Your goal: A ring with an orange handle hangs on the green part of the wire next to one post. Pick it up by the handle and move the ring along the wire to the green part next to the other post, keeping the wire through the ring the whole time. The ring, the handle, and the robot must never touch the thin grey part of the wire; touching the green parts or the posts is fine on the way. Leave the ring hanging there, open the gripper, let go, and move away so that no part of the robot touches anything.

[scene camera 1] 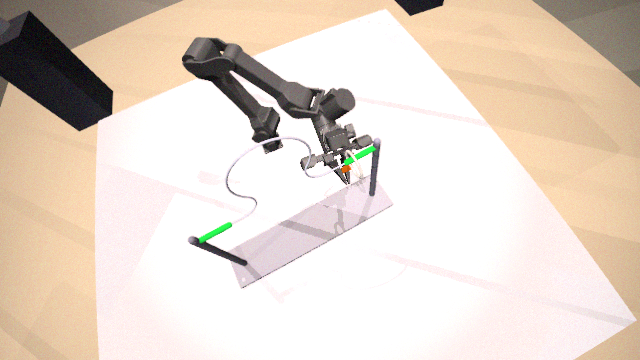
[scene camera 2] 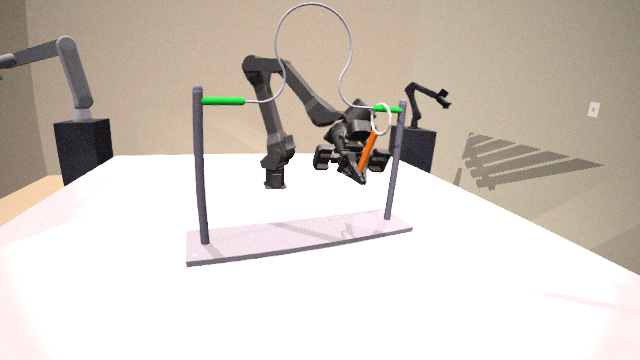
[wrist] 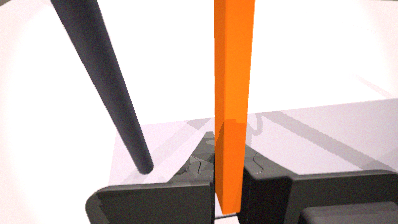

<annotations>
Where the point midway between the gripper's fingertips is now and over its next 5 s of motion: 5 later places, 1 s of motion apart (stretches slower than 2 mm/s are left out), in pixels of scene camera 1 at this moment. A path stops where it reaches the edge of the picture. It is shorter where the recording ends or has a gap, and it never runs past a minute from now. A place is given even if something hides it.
My gripper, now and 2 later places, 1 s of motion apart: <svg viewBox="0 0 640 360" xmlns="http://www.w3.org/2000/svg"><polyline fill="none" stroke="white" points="348,184 341,166 335,152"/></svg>
</annotations>
